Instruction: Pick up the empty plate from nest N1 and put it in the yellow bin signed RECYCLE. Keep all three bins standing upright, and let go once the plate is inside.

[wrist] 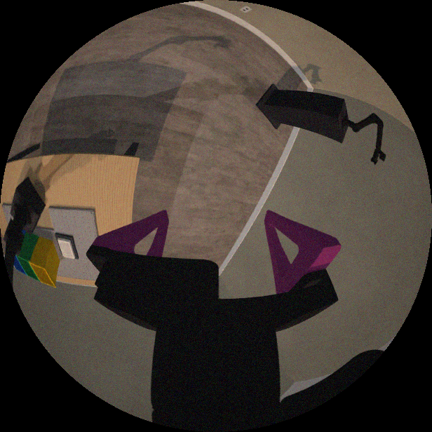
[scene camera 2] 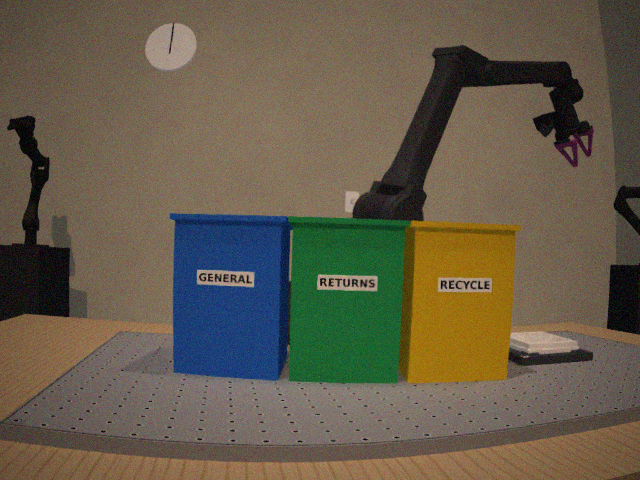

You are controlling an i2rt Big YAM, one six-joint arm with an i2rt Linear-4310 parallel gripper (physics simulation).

Labels:
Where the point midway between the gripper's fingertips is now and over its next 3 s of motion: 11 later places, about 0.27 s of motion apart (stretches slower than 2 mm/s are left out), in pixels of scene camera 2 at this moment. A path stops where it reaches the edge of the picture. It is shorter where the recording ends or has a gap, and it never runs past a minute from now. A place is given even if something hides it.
The gripper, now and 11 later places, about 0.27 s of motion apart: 582,161; 582,161; 581,156; 580,158; 580,158; 586,172; 605,155; 619,156; 630,149; 625,151; 611,163; 611,155

